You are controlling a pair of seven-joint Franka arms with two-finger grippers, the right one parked.
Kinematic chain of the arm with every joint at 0, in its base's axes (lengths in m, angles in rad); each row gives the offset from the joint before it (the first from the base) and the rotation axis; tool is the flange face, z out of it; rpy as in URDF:
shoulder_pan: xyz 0 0 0.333 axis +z
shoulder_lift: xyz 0 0 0 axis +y
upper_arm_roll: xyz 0 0 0.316 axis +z
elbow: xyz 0.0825 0 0 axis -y
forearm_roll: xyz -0.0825 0 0.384 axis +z
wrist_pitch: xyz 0 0 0 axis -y
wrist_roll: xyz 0.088 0 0 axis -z
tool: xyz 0 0 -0.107 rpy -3.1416 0 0
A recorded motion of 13 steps. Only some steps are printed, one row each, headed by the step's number.
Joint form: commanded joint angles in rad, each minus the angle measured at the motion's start. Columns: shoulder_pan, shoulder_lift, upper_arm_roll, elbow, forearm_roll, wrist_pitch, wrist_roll.
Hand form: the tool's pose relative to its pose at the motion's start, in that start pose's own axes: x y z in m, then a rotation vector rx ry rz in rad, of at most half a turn. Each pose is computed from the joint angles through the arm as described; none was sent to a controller.
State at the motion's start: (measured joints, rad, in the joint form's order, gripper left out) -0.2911 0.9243 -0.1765 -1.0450 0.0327 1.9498 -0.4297
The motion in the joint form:
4: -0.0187 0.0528 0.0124 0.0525 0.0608 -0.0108 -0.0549
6: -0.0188 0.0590 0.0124 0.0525 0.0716 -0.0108 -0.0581
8: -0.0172 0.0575 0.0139 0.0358 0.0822 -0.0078 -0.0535
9: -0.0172 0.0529 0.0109 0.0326 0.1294 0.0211 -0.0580
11: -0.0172 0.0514 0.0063 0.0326 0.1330 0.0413 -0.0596
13: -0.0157 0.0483 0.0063 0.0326 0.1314 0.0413 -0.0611
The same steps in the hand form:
4: 0.0051 0.0014 0.0183 0.0608 0.0156 -0.0287
6: 0.0053 0.0002 0.0230 0.0718 0.0144 -0.0282
8: 0.0039 -0.0030 0.0293 0.0868 0.0080 -0.0209
9: 0.0070 -0.0025 0.0244 0.1101 0.0537 -0.0035
11: 0.0080 0.0008 0.0214 0.0995 0.0732 0.0002
13: 0.0085 0.0001 0.0189 0.0971 0.0756 -0.0033

